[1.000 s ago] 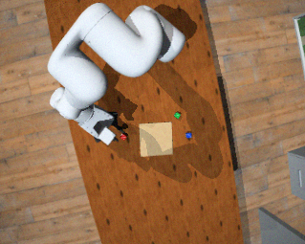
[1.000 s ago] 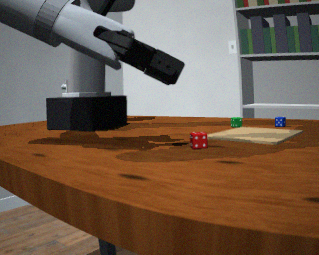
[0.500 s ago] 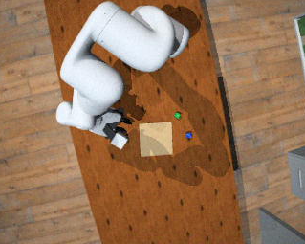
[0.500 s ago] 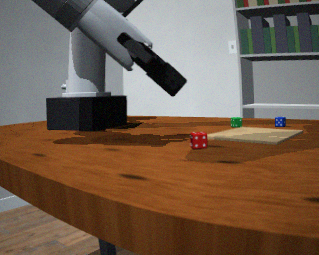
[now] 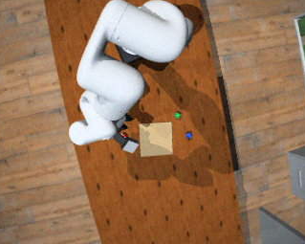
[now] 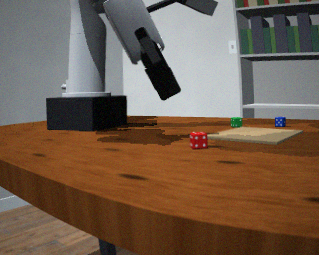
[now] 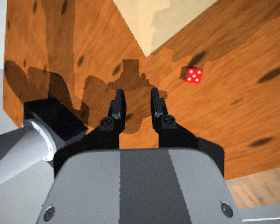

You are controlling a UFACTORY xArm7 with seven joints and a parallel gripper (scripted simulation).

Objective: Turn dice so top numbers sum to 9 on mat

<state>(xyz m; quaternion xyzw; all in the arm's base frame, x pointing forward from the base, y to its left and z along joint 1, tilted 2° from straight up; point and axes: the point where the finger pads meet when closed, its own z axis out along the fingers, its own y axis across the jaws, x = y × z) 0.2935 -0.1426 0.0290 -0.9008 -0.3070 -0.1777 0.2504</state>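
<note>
The red die lies 6 cm ahead of my hand, 2 cm to the right of it and 8 cm below it. The rest, counted from my hand: blue die: 15 cm ahead, 24 cm to the left, 8 cm below; then tan mat: 12 cm ahead, 11 cm to the left, 9 cm below; then green die: 5 cm ahead, 22 cm to the left, 8 cm below.
</note>
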